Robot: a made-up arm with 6 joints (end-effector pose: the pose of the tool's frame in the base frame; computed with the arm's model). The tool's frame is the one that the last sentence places. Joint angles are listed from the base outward.
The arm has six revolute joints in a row. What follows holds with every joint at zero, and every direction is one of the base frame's.
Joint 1 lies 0.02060 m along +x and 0.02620 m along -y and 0.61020 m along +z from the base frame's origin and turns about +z.
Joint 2 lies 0.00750 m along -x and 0.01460 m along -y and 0.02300 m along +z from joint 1 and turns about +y.
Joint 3 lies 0.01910 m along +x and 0.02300 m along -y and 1.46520 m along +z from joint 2 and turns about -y.
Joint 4 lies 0.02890 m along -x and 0.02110 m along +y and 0.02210 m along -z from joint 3 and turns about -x.
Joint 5 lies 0.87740 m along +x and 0.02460 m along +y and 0.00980 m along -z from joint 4 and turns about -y.
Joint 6 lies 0.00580 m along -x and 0.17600 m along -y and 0.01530 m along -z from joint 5 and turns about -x.
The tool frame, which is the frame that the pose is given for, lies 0.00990 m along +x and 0.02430 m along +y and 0.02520 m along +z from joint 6; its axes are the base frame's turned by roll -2.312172, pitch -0.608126 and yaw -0.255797 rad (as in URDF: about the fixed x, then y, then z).
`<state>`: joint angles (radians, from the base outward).
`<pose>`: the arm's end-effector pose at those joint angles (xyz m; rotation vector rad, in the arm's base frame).
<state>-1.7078 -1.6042 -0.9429 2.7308 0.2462 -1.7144</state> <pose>0.2799 0.7794 1.1681 1.6997 -1.2770 0.4697</pose>
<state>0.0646 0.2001 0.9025 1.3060 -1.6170 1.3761</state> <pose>0.8868 -0.0306 2.6618 1.8840 -0.4005 -0.8245</pose>
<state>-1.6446 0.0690 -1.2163 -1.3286 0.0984 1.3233</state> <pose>0.0003 -0.2353 1.2303 -1.1785 2.1213 -0.0358</pose>
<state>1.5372 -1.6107 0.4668 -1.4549 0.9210 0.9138</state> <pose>-0.0269 -1.7959 1.4192 0.4424 0.0466 -0.4873</pose>
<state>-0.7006 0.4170 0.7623 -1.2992 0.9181 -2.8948</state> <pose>1.1409 -1.0220 2.0704 1.4673 -1.1296 -0.2395</pose>
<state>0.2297 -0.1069 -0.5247 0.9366 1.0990 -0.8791</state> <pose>0.6865 0.0203 1.8497 -1.6161 -1.1381 -0.5050</pose>
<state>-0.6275 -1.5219 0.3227 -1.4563 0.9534 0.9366</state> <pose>-1.2570 0.8857 1.5966 0.1564 -0.2089 -2.6497</pose>
